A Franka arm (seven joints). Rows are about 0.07 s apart.
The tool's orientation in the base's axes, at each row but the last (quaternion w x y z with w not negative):
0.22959, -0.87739, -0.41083, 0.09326
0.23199, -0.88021, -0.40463, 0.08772
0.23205, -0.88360, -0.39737, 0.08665
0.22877, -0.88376, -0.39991, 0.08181
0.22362, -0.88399, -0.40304, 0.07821
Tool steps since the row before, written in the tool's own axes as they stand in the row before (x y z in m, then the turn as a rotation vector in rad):
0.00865, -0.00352, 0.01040, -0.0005, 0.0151, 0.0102
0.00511, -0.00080, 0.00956, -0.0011, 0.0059, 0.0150
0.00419, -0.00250, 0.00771, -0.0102, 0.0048, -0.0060
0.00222, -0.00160, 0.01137, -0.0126, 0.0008, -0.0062
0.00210, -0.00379, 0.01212, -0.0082, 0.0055, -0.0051
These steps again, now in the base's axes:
-0.00047, 0.01196, -0.00722, 0.0063, -0.0055, -0.0162
-0.00045, 0.00753, -0.00783, -0.0019, 0.0009, -0.0160
-0.00145, 0.00718, -0.00544, -0.0016, -0.0124, 0.0026
-0.00332, 0.00643, -0.00919, -0.0058, -0.0119, 0.0046
-0.00504, 0.00778, -0.00893, -0.0001, -0.0110, 0.0017

